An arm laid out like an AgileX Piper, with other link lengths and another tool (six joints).
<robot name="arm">
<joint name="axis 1" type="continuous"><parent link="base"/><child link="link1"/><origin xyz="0.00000 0.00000 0.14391" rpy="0.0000 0.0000 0.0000"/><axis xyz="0 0 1"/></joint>
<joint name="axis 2" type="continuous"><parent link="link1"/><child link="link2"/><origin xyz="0.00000 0.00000 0.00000" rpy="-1.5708 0.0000 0.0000"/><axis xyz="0 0 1"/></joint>
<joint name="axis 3" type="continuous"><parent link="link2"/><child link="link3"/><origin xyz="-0.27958 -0.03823 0.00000" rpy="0.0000 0.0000 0.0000"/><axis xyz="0 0 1"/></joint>
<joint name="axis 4" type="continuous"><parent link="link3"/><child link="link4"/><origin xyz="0.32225 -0.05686 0.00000" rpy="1.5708 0.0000 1.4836"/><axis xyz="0 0 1"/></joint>
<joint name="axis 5" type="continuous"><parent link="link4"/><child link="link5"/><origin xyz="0.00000 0.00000 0.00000" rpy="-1.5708 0.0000 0.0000"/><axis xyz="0 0 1"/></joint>
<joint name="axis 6" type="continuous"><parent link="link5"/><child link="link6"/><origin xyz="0.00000 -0.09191 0.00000" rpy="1.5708 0.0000 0.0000"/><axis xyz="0 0 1"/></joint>
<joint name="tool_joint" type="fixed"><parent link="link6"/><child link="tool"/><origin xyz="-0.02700 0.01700 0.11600" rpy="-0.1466 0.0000 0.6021"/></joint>
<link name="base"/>
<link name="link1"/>
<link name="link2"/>
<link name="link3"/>
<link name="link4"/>
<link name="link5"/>
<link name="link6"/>
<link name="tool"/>
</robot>
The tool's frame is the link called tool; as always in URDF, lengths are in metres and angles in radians. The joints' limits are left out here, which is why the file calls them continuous.
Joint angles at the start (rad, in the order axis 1, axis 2, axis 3, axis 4, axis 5, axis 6):
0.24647, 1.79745, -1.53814, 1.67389, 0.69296, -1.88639
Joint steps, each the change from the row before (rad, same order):
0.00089, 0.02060, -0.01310, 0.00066, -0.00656, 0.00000
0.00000, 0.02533, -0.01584, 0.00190, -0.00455, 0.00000
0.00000, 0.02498, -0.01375, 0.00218, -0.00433, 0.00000
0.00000, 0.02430, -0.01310, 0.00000, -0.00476, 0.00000
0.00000, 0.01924, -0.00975, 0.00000, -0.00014, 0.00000
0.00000, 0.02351, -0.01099, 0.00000, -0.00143, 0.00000
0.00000, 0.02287, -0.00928, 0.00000, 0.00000, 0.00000
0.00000, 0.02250, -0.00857, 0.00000, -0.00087, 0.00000
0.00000, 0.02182, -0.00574, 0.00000, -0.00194, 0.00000
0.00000, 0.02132, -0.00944, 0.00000, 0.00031, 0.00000
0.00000, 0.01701, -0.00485, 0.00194, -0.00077, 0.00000
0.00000, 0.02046, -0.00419, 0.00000, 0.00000, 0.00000
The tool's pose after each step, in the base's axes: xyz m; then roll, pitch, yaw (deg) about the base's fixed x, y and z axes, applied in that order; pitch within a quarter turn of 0, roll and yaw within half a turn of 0. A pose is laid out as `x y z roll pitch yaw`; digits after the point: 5 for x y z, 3 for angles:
0.52681 0.28550 0.38488 90.677 62.185 151.418
0.53386 0.28653 0.37769 91.406 61.724 151.786
0.54063 0.28751 0.36959 92.231 61.178 152.244
0.54710 0.28843 0.36108 93.234 60.713 152.856
0.55147 0.28951 0.35411 93.962 60.303 153.482
0.55687 0.29066 0.34497 94.931 59.761 154.242
0.56167 0.29187 0.33535 95.906 59.160 155.081
0.56636 0.29292 0.32545 96.895 58.541 155.880
0.57077 0.29374 0.31447 98.026 57.822 156.735
0.57479 0.29480 0.30558 98.782 57.278 157.389
0.57797 0.29542 0.29736 99.410 56.659 157.842
0.58124 0.29624 0.28635 100.396 55.904 158.662

